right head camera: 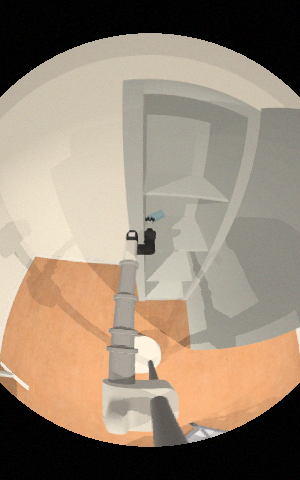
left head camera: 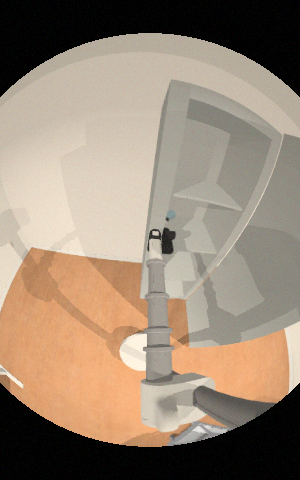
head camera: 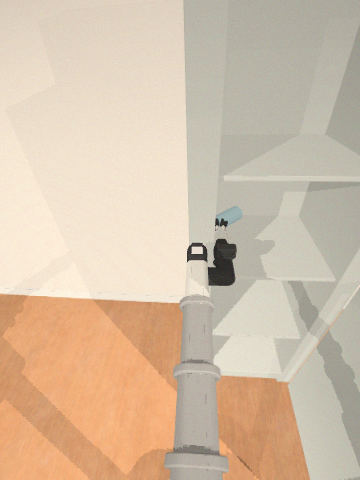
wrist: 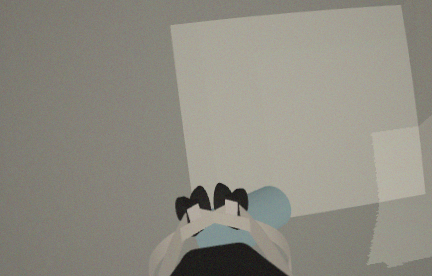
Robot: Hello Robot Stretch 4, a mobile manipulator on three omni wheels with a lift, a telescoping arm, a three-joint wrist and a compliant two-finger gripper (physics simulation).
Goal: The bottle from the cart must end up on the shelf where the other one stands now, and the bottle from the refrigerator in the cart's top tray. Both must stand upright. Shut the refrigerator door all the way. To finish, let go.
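Frame: origin at the robot's base, x back, y left, z down, level; metres.
Seen in the pictures: gripper, fingertip midpoint: point(right head camera: 149, 217) point(head camera: 219, 220) point(wrist: 211, 199); robot's base at its link origin: point(right head camera: 139, 353) point(left head camera: 140, 350).
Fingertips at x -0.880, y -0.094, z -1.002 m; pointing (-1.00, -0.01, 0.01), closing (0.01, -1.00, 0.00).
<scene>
Offsets run from my fingertips to a thing's top centre. "spot": to the spot under its first point. Level surfaces: height alone.
A light-blue bottle {dx -0.119, dy -0.050, dz +0.033 m} point(head camera: 232, 214) point(left head camera: 171, 214) point(right head camera: 158, 215) point(wrist: 272, 207) lies on its side inside the refrigerator {spot: dx +0.233, dy +0.082, dz -0.411 m} point(head camera: 202, 125) point(right head camera: 133, 150), near its left wall, below the upper shelf {dz -0.283 m} point(head camera: 295, 165). My gripper point(head camera: 221, 223) point(right head camera: 150, 219) point(wrist: 211, 199) reaches in, its fingertips close together with a narrow gap. They overlap the bottle's left end in the head and wrist views, and no grip on it shows. Part of the bottle is hidden behind the fingers. The refrigerator door point(left head camera: 260, 260) point(right head camera: 272, 175) stands wide open to the right. The other bottle does not show.
Lower shelves point(head camera: 260, 320) lie beneath the gripper. A pale wall point(head camera: 110, 150) is left of the refrigerator. A metallic frame point(left head camera: 200, 431) point(right head camera: 205, 431) shows partly at the bottom edge, and a white object point(left head camera: 11, 376) at the left edge. A round white shape point(left head camera: 132, 352) is beside the arm.
</scene>
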